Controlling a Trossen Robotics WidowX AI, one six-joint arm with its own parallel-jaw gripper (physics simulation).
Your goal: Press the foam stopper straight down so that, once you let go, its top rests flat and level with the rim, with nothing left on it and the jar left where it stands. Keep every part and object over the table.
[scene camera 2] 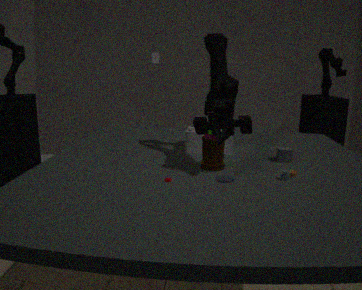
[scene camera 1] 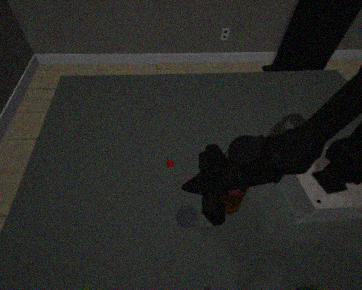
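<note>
The orange-brown jar (scene camera 1: 233,202) (scene camera 2: 213,154) stands upright on the table, partly hidden by the arm in scene camera 1. At its top, small parts of the foam stopper show: a green patch (scene camera 2: 210,132) above a magenta part (scene camera 1: 236,191) (scene camera 2: 208,136). Black gripper parts hide the rest, so I cannot tell whether its top is level with the rim. My gripper (scene camera 2: 223,139) is shut and empty, pointing down at the jar's top, with its tip over the right side of the mouth in scene camera 2. Whether it touches the stopper is unclear. The fingertips are hidden in scene camera 1.
A small red disc (scene camera 1: 170,163) (scene camera 2: 168,180) and a flat blue-grey disc (scene camera 1: 187,217) (scene camera 2: 225,178) lie near the jar. A white box (scene camera 1: 332,201) (scene camera 2: 192,143) stands behind it. A grey block (scene camera 2: 284,155), a small grey piece (scene camera 2: 283,176) and an orange piece (scene camera 2: 293,173) lie to the right.
</note>
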